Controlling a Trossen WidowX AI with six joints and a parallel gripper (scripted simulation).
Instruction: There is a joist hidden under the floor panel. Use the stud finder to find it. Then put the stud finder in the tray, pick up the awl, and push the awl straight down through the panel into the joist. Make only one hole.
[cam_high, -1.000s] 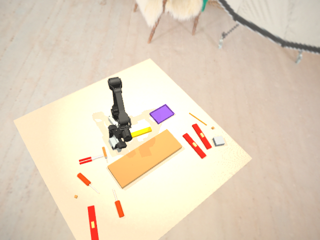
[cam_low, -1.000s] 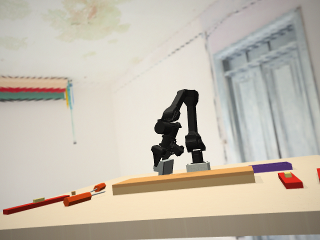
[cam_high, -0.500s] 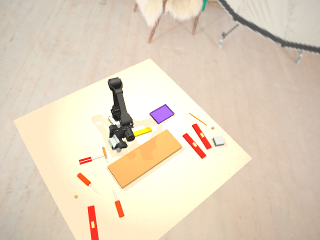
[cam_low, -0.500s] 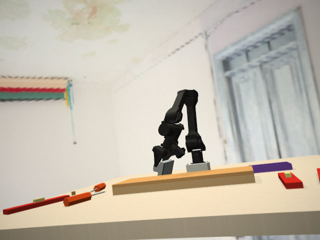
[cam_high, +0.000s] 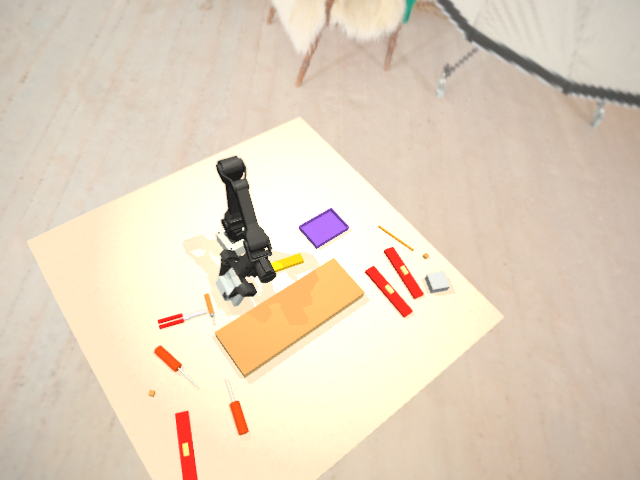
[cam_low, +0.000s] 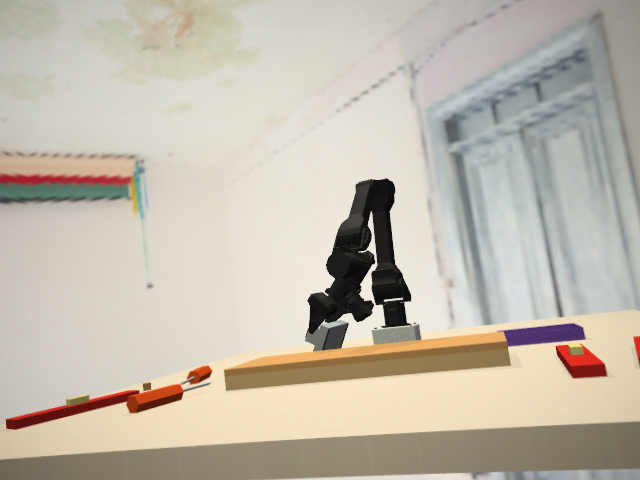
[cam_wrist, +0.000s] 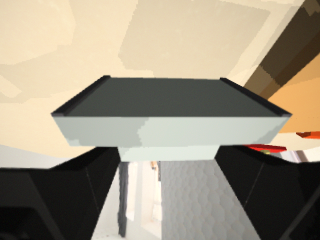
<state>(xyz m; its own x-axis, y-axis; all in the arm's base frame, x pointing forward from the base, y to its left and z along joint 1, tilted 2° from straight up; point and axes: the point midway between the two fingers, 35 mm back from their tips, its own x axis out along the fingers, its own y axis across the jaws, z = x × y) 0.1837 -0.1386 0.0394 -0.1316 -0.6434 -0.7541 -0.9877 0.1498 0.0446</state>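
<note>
Right now my gripper tip is 20 mm short of the stud finder. The rest, counted from my gripper tip: square indicator 30 mm ahead, 10 mm to the right; then awl 70 mm to the right, 70 mm below, 20 mm ahead; then red-handled tool 160 mm to the right, 70 mm below, 20 mm behind.
</note>
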